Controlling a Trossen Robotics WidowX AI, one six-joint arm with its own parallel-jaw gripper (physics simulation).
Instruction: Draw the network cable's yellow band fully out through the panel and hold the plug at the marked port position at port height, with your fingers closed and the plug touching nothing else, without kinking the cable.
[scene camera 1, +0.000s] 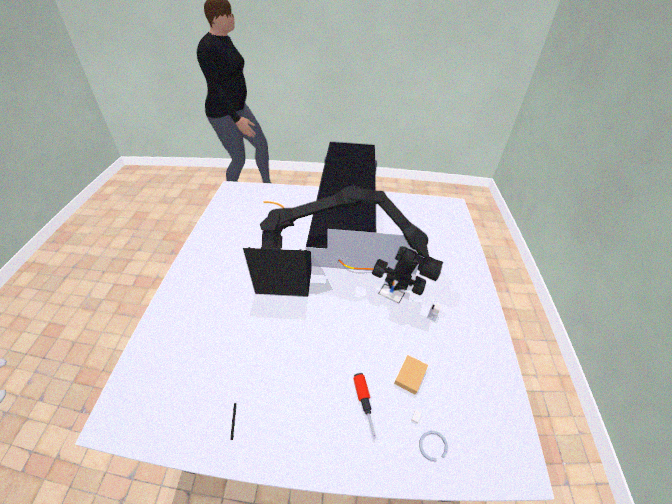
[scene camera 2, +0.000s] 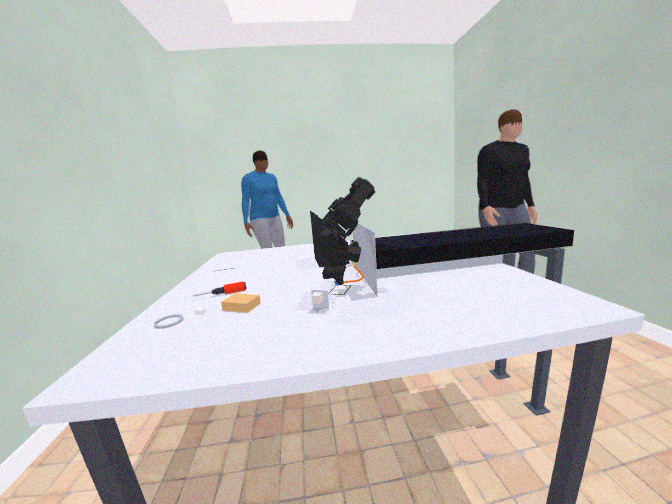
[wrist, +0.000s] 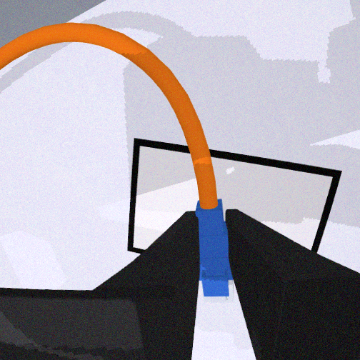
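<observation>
My gripper (scene camera 1: 392, 286) (scene camera 2: 338, 281) (wrist: 211, 221) is shut on the blue plug (wrist: 214, 255), low over the table. In the wrist view the plug lies upright between the fingertips, its lower end showing past them. The orange cable (scene camera 1: 364, 269) (scene camera 2: 362, 276) (wrist: 175, 90) leaves the plug in a smooth, wide bend without a visible kink. Its yellow band (scene camera 1: 348, 266) shows on the near side of the grey panel (scene camera 1: 363, 244) (scene camera 2: 370, 260), with a short orange stretch behind it. A black outline (scene camera 1: 388, 298) (scene camera 2: 338, 294) (wrist: 275, 162) lies beneath the gripper. The plug's exact height is unclear.
A small grey block (scene camera 1: 433, 311) (scene camera 2: 319, 300) stands near the gripper. A black upright board (scene camera 1: 279, 273) stands left of the panel; a long black bench (scene camera 1: 350, 168) (scene camera 2: 472, 241) runs behind it. A screwdriver (scene camera 1: 362, 387), tan block (scene camera 1: 411, 374) and grey ring (scene camera 1: 421, 445) lie toward the front.
</observation>
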